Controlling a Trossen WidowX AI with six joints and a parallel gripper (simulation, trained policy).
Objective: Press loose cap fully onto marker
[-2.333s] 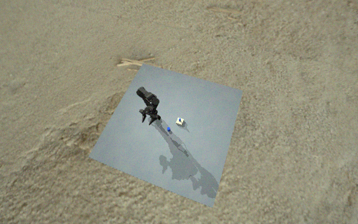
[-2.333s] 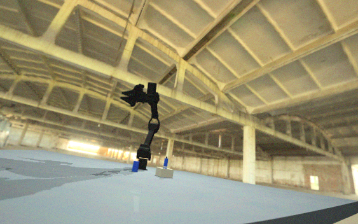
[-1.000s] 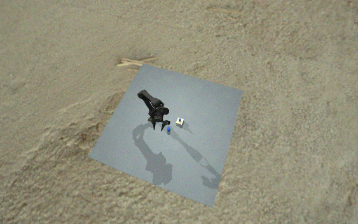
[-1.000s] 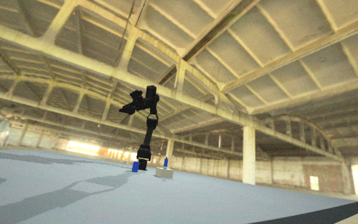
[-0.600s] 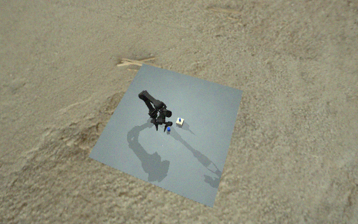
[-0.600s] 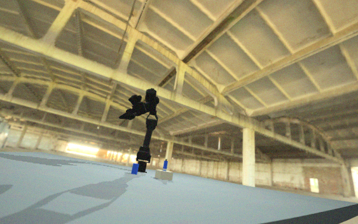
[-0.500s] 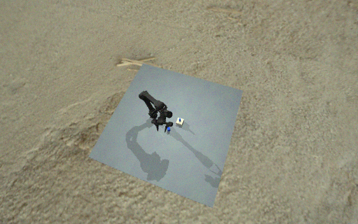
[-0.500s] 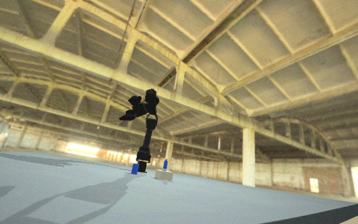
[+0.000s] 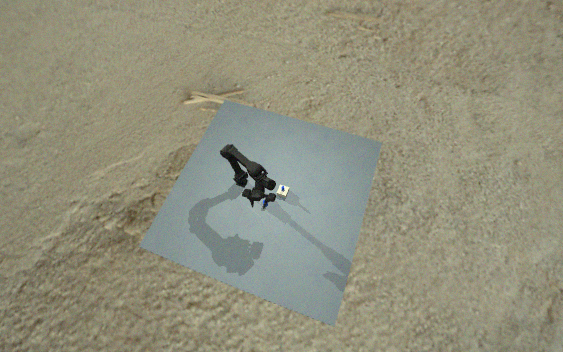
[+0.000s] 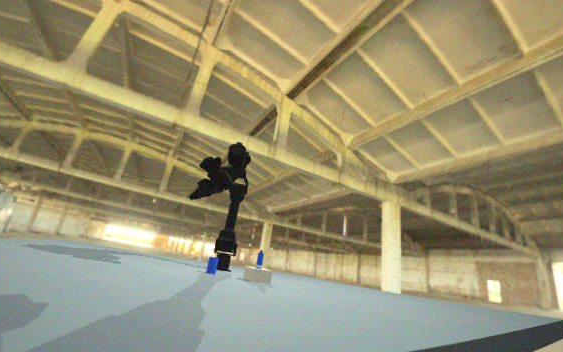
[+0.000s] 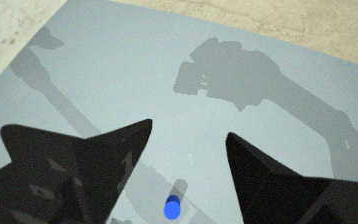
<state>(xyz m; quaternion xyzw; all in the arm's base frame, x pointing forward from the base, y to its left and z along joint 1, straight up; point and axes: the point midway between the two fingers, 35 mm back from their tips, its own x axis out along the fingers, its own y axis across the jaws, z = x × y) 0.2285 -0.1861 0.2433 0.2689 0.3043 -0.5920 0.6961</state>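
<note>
The blue cap lies 20 mm behind my gripper tip, 110 mm to the left of it and 190 mm below it. Round my gripper tip: blue marker (60 mm ahead, 230 mm to the left, 150 mm below); then holder block (60 mm ahead, 230 mm to the left, 200 mm below).
</note>
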